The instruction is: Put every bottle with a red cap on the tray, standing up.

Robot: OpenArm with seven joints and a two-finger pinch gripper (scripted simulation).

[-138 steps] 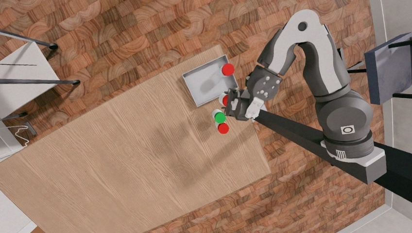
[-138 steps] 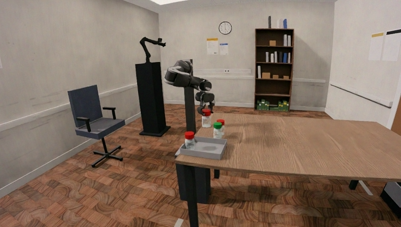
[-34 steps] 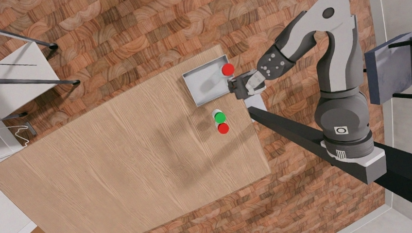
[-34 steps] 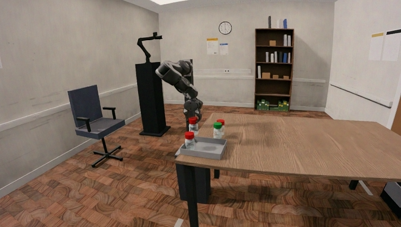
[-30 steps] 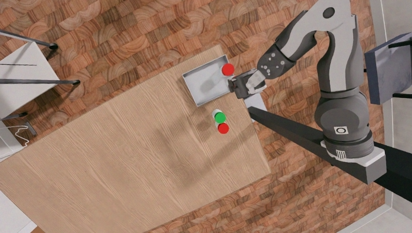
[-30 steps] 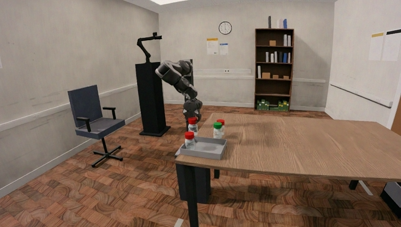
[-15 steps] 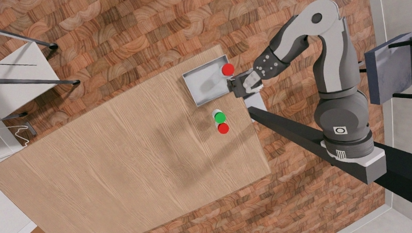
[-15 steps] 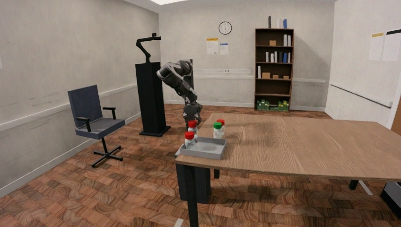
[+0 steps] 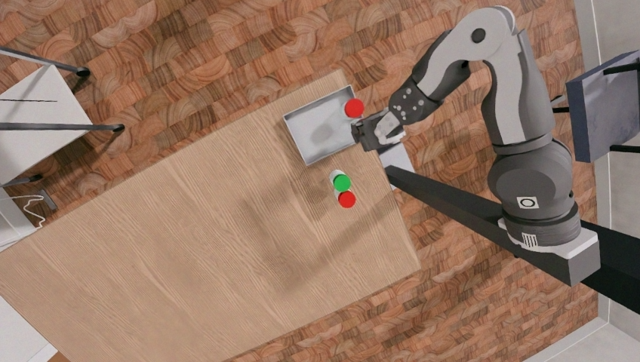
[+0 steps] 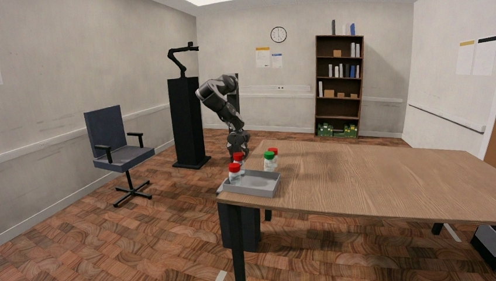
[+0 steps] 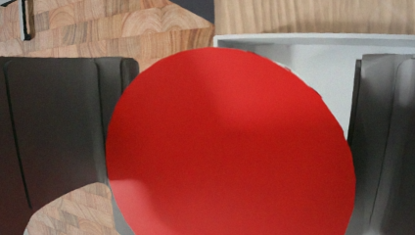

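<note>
Now: the grey tray 80 mm ahead of my hand, 50 mm to the right of it and 110 mm below it. The rest, counted from my hand: green-capped bottle: 130 mm ahead, 120 mm to the left, 80 mm below.
</note>
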